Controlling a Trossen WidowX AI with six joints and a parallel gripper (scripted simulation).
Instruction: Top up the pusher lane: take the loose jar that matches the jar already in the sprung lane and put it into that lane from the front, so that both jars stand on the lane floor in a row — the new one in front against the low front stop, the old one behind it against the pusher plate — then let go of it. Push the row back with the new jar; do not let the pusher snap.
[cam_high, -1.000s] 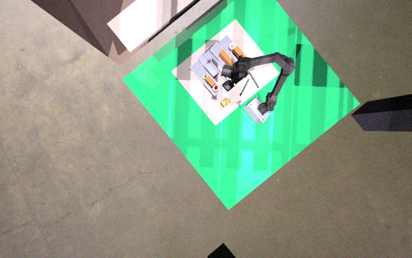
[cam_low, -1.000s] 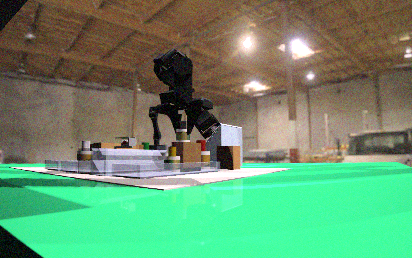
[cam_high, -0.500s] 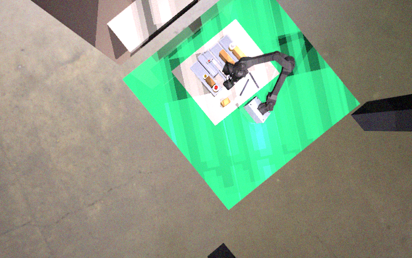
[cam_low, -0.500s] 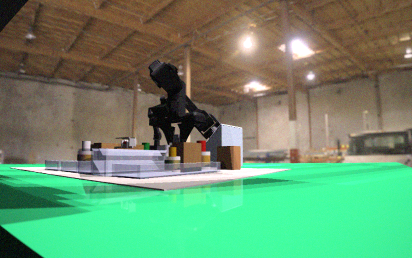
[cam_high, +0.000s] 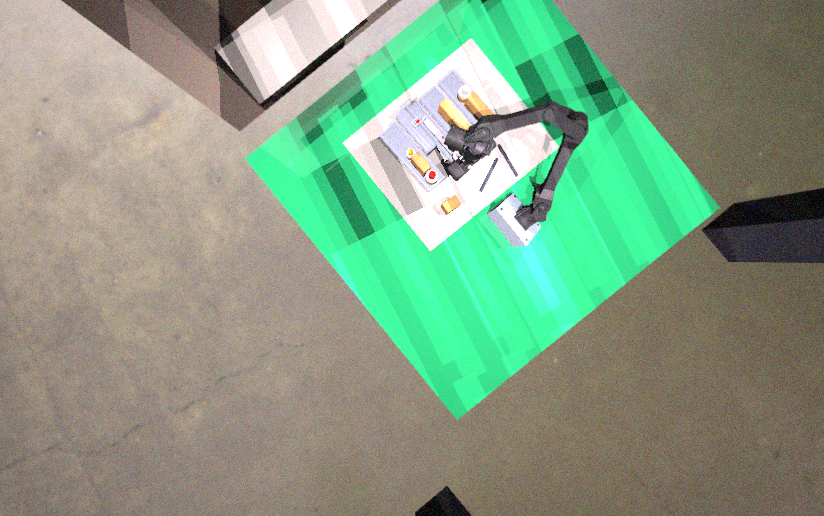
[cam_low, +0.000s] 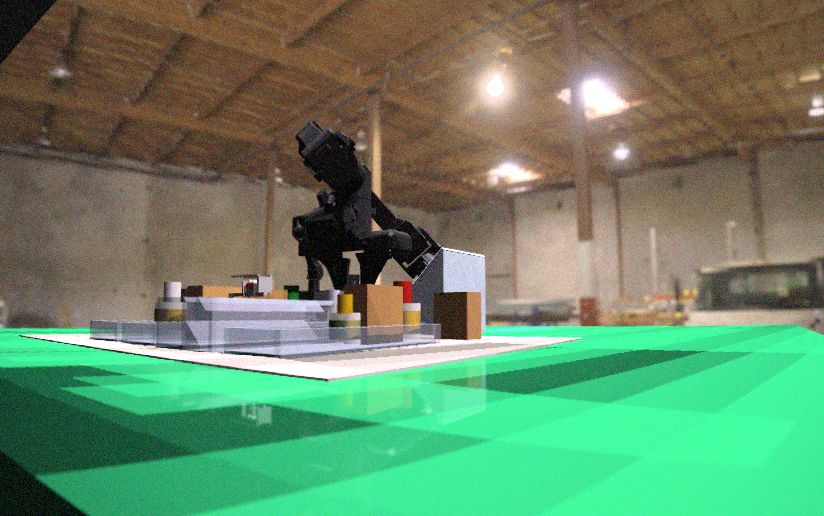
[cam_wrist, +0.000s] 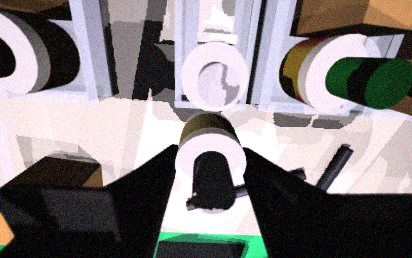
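The jar is 13 cm to the left of my gripper tip, 5 cm ahead of it and 1 cm below it. Round my gripper tip: brown box 14 cm to the left, 8 cm behind, 2 cm below; lane rack 20 cm ahead, 4 cm below, 3 cm to the left.
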